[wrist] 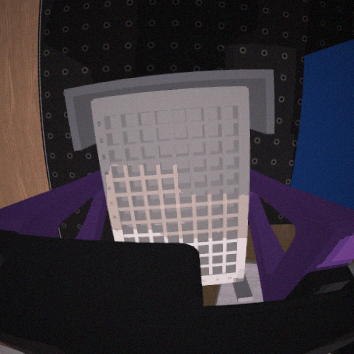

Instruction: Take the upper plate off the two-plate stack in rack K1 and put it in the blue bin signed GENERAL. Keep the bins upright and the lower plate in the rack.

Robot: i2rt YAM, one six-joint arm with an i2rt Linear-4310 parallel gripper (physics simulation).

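Places are measured from the arm's base along level axes (x right, y ahead, z up), in millimetres.
Pixels of known places: gripper, fingertip midpoint: [176,176].
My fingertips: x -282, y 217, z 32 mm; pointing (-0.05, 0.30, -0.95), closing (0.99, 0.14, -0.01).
Note:
For each thing: its middle in the pictures, then the offset to it from my fingertips. "spot": a spot on its surface instead. Level surfaces: height alone.
- pale plate at the middle of its body: [177,200] dz +8, dx +3, dy -12 mm
- large plain blue surface at a spot on its surface: [327,125] spot: dz -62, dx +141, dy +53 mm
- black board with round holes, surface height: dz -116 mm
A pale plate [170,150] with a grid of square wells fills the middle of the wrist view. It is lit brighter toward its near end. My gripper [176,176] is shut on it, with one purple finger against each long side. A black part of the gripper hides the plate's near left corner. A large plain blue surface [327,125] shows in part at the right edge, apart from the plate; no GENERAL sign shows on it. A second plate does not show, and no K1 label can be read.
A grey, raised-edge holder [170,80] lies beyond and below the plate, partly covered by it; I cannot tell which rack it is. A black board with round holes [165,42] lies underneath. Wood [19,100] runs along the left edge. A pale grey object [225,295] shows at the bottom.

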